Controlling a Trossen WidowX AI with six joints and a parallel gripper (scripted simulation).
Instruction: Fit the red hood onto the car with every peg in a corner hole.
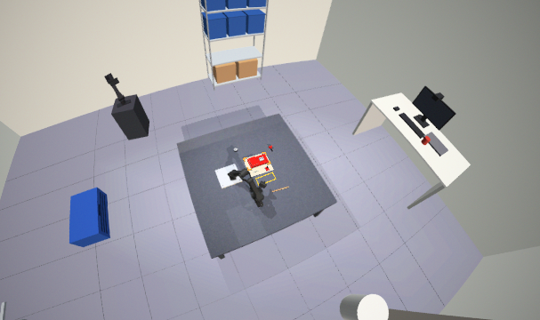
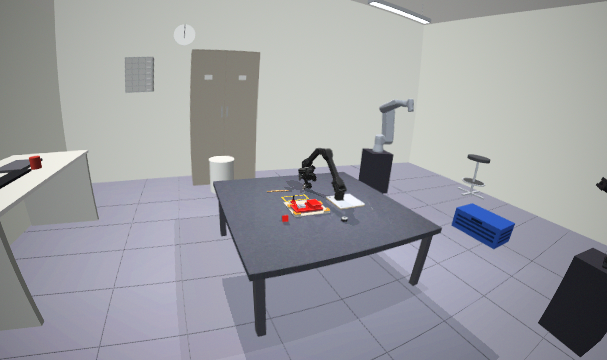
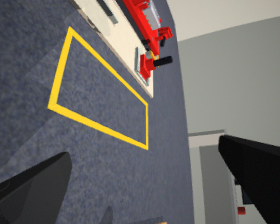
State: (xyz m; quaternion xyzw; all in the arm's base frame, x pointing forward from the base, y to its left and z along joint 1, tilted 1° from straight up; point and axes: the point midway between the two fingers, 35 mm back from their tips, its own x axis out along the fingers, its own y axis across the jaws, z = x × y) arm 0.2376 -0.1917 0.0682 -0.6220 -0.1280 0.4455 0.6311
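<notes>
The red hood lies 20 mm behind my gripper tip, 290 mm to the left of it and 30 mm below it. Also, from my gripper tip: cream jig: 30 mm ahead, 280 mm to the left, 60 mm below; thin orange stick: 170 mm ahead, 60 mm to the right, 70 mm below; grey engine block: 70 mm ahead, 310 mm to the left, 50 mm below.
</notes>
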